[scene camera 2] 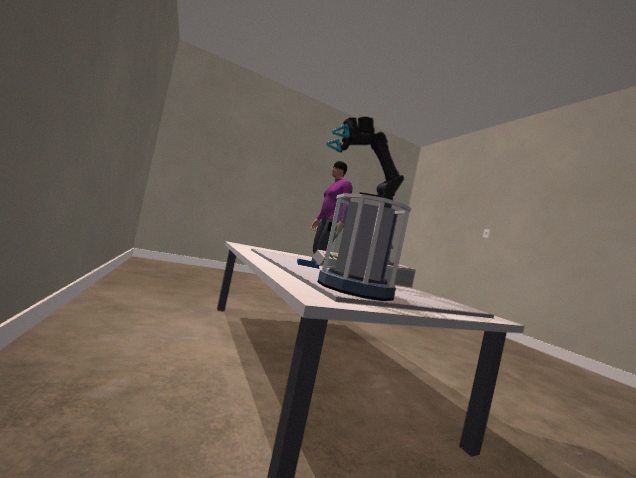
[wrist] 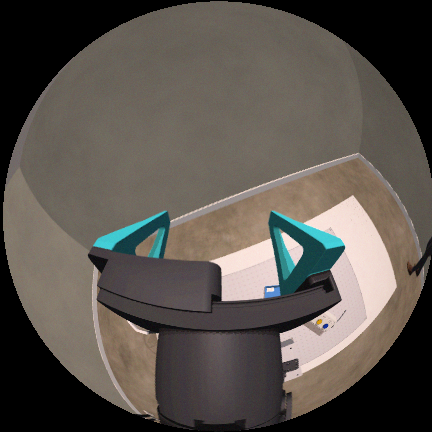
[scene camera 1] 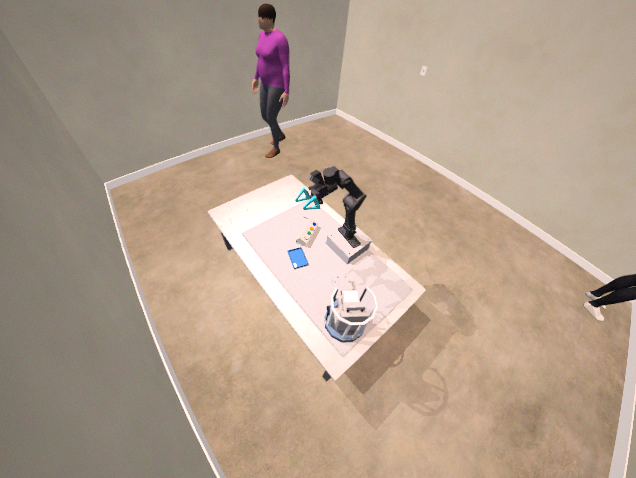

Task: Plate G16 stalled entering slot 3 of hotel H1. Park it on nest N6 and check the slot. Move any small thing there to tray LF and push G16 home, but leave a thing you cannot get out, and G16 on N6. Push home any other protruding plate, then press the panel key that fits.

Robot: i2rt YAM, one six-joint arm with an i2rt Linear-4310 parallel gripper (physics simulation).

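Frame: origin at the arm's base, x right, y down, z ahead, level; centimetres.
Seen in the pictures: gripper, fingertip midpoint: (scene camera 2: 329, 138) (wrist: 218, 216) (scene camera 1: 299, 205); arm's base, origin of the base link: (scene camera 1: 348, 236).
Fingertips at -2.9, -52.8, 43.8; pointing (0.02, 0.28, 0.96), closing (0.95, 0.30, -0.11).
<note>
Pixels of each thing's top centre, then the offset from my fingertips to it, as dx, dy, dz. "*": a spot on its surface instead. Level surfaces: height alone.
- blue base, surface spot: (scene camera 2: 354, 285) * -54.7, +59.1, -0.7
- blue tray, middle of its top: (wrist: 280, 294) (scene camera 2: 307, 261) (scene camera 1: 297, 257) +10.4, +60.3, -5.4
- pale key panel, middle of its top: (wrist: 320, 314) (scene camera 2: 330, 252) (scene camera 1: 307, 228) +25.3, +53.6, -22.5
- white table, its level: dy +63.3
My gripper (scene camera 1: 300, 204) (scene camera 2: 330, 137) (wrist: 218, 216) is open and empty, with teal fingers wide apart, high above the table end beyond the panel. A round carousel-like rack with a white top ring and blue base (scene camera 1: 336, 334) (scene camera 2: 354, 285) stands at the other table end, far from the gripper; it holds tall grey units. Slot 3, G16 and nest N6 cannot be made out. A blue tray (scene camera 1: 298, 255) (scene camera 2: 306, 262) (wrist: 274, 295) lies mid-table; its label is unreadable. A pale key panel (scene camera 1: 304, 237) (scene camera 2: 319, 256) (wrist: 315, 325) has coloured keys, among them blue, yellow and green.
The arm's grey base block (scene camera 1: 338, 248) stands near one long edge of the white table (scene camera 1: 267, 205) (scene camera 2: 277, 277). A person in purple (scene camera 1: 272, 56) (scene camera 2: 336, 200) is beyond the table. Another person's dark-clothed legs (scene camera 1: 614, 291) show at the right edge of the first scene view.
</note>
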